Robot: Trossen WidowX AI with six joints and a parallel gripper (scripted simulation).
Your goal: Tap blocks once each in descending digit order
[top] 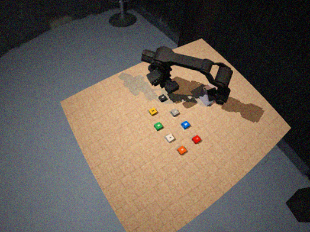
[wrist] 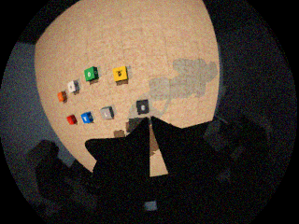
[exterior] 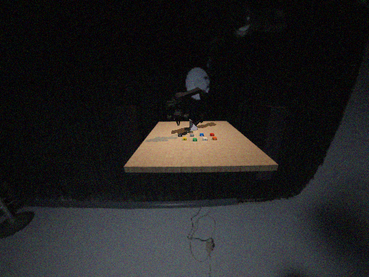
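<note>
Now: the green block 15 cm to the left of my gripper tip, 10 cm ahead of it and 9 cm below it. The rest, counted from my gripper tip: dark grey block 9 cm below, 1 cm to the left, 1 cm behind; then blue block 21 cm to the left, 9 cm below, 3 cm behind; then yellow block 9 cm below, 8 cm ahead, 6 cm to the left.
</note>
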